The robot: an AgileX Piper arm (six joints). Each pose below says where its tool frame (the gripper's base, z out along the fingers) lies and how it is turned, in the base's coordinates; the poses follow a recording.
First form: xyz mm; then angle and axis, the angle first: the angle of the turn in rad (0 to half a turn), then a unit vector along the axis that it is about.
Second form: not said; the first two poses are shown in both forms.
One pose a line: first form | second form
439.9 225.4 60.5 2.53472 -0.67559 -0.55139 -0.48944 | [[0.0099 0.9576 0.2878 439.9], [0.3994 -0.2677 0.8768 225.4], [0.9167 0.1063 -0.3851 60.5], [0 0 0 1]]
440.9 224.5 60.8 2.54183 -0.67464 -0.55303 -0.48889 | [[0.0054 0.9570 0.2899 440.9], [0.4051 -0.2672 0.8744 224.5], [0.9142 0.1128 -0.3892 60.8], [0 0 0 1]]
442.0 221.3 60.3 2.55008 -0.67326 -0.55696 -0.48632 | [[-0.0005 0.9574 0.2886 442.0], [0.4151 -0.2624 0.8711 221.3], [0.9098 0.1203 -0.3973 60.3], [0 0 0 1]]
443.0 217.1 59.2 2.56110 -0.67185 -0.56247 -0.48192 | [[-0.0074 0.9582 0.2860 443.0], [0.4296 -0.2553 0.8662 217.1], [0.9030 0.1293 -0.4097 59.2], [0 0 0 1]]
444.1 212.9 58.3 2.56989 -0.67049 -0.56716 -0.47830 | [[-0.0134 0.9589 0.2835 444.1], [0.4413 -0.2488 0.8622 212.9], [0.8973 0.1366 -0.4198 58.3], [0 0 0 1]]
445.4 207.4 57.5 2.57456 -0.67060 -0.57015 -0.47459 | [[-0.0145 0.9598 0.2805 445.4], [0.4499 -0.2442 0.8590 207.4], [0.8929 0.1386 -0.4283 57.5], [0 0 0 1]]
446.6 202.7 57.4 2.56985 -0.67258 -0.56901 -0.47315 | [[-0.0082 0.9606 0.2780 446.6], [0.4485 -0.2449 0.8596 202.7], [0.8937 0.1317 -0.4288 57.4], [0 0 0 1]]
